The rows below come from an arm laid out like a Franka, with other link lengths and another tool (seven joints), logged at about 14 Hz.
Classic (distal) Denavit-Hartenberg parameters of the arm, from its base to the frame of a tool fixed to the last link. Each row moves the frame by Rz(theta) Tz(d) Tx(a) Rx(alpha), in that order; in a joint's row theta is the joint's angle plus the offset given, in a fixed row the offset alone. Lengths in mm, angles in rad.
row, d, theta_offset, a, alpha
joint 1, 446.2, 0.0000, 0.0, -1.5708
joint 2, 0.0, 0.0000, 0.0, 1.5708
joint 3, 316.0, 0.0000, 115.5, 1.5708
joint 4, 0.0, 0.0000, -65.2, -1.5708
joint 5, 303.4, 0.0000, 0.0, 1.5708
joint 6, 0.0, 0.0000, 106.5, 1.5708
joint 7, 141.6, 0.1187, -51.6, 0.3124
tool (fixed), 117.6, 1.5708, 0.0, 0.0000
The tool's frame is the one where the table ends.
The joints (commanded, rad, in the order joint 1, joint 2, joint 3, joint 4, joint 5, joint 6, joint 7), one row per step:
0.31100, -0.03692, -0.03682, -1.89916, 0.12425, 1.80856, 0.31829
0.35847, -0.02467, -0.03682, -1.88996, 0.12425, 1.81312, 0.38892
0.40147, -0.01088, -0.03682, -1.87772, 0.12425, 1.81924, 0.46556
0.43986, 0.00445, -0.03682, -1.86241, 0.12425, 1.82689, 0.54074
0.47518, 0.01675, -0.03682, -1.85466, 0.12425, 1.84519, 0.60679
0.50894, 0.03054, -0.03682, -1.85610, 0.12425, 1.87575, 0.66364
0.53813, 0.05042, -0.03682, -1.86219, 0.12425, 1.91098, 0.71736
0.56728, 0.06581, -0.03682, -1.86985, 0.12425, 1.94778, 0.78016
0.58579, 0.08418, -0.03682, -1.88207, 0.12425, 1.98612, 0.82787
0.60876, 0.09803, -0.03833, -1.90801, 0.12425, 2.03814, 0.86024
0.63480, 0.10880, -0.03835, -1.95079, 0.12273, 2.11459, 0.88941
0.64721, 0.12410, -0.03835, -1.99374, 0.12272, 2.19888, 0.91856
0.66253, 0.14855, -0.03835, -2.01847, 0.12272, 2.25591, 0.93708
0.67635, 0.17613, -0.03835, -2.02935, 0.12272, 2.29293, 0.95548
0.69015, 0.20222, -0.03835, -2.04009, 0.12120, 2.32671, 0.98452
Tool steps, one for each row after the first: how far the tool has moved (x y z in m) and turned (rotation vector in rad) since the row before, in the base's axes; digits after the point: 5 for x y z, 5 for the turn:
-0.00316, 0.02489, -0.00215, -0.00610, 0.00555, -0.02310
-0.00169, 0.02359, -0.00173, -0.00572, 0.00298, -0.03373
-0.00027, 0.02203, -0.00126, -0.00422, -0.00014, -0.03709
-0.00011, 0.02046, -0.00183, -0.00054, -0.00653, -0.03239
-0.00018, 0.01960, -0.00514, 0.00137, -0.00868, -0.02627
0.00047, 0.01751, -0.00982, -0.00078, -0.00355, -0.02826
0.00012, 0.01764, -0.00785, 0.00168, -0.00632, -0.03746
0.00174, 0.01194, -0.01122, -0.00022, -0.00264, -0.03323
-0.00119, 0.01185, -0.01292, 0.00247, -0.00830, -0.01651
-0.00280, 0.01297, -0.01534, 0.00680, -0.01867, -0.01058
0.00299, 0.00752, -0.01654, 0.00984, -0.02068, -0.02531
-0.00076, 0.00807, -0.01737, 0.00083, -0.00648, -0.00875
-0.00128, 0.00742, -0.01594, -0.00353, 0.00148, -0.00797
-0.00171, 0.00690, -0.01551, -0.00508, 0.00327, -0.01720

